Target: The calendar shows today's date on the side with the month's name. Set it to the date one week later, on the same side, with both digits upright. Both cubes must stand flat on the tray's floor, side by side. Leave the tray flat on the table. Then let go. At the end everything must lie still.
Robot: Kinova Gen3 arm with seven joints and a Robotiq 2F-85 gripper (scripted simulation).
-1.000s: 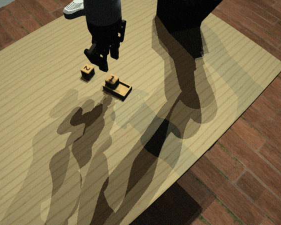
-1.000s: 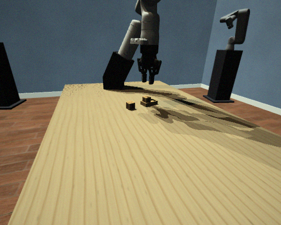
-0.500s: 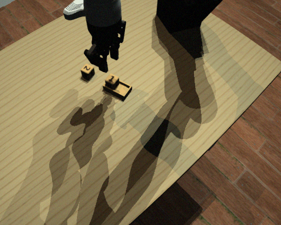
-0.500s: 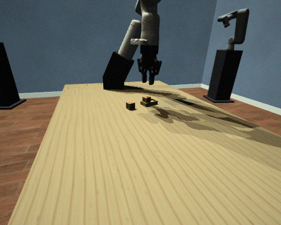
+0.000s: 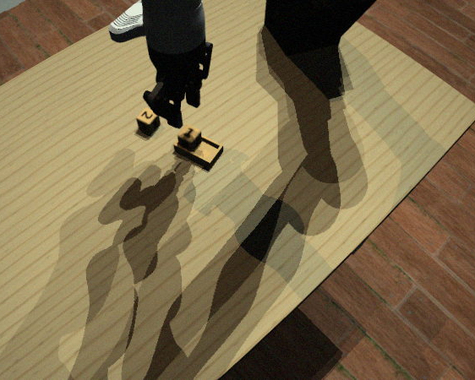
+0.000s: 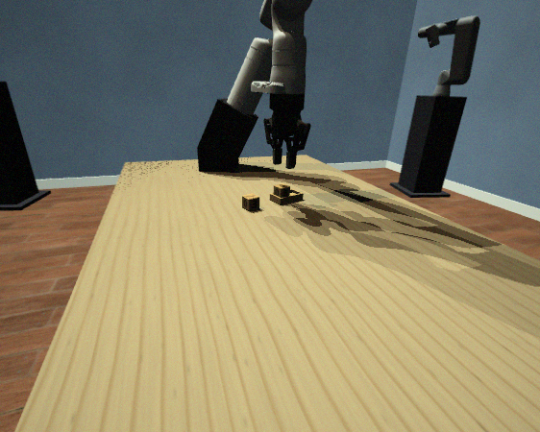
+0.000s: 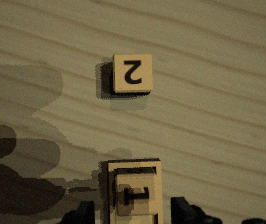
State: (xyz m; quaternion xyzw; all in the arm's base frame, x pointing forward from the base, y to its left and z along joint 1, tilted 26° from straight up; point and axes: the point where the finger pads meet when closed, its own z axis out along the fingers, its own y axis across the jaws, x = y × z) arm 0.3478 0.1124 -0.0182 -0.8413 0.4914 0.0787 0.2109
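Right now my hand is 100 mm above the wooden tray, 10 mm to the right of it and 10 mm past it. Round my hand: cube 90 mm below, 80 mm to the right, 40 mm ahead.
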